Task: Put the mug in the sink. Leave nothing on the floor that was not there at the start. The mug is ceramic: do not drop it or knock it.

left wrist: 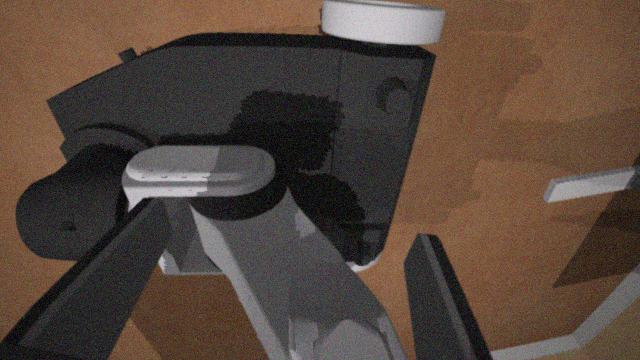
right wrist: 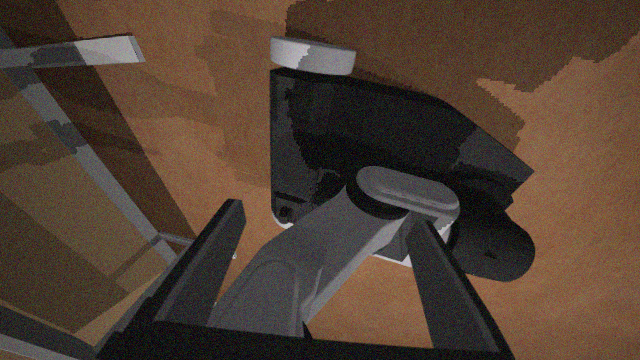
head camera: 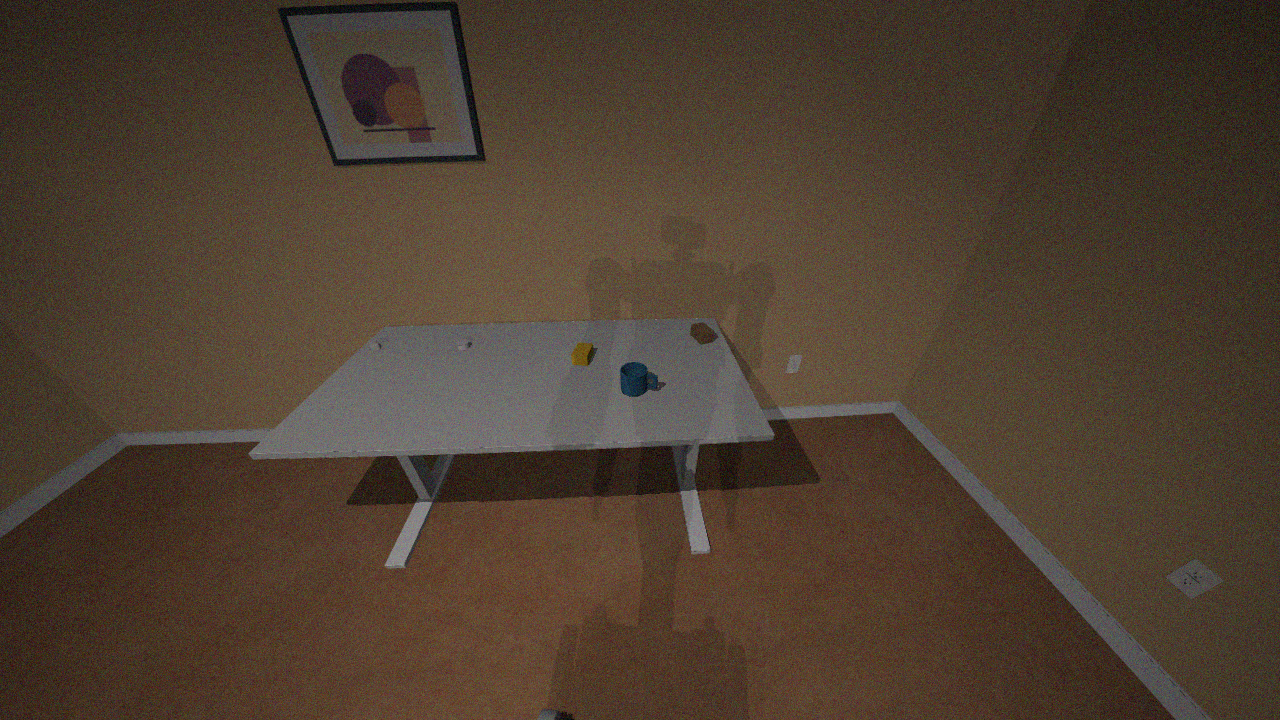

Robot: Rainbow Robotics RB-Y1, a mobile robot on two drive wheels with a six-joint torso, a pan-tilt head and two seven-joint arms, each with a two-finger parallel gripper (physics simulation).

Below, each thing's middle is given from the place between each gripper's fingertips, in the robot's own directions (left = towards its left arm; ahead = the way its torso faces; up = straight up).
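Left hand a fair way below the blue mug (head camera: 634, 375), far short of it, a fair way to the left of it.
Right hand a good way below the blue mug, far short of it, far to the right of it.
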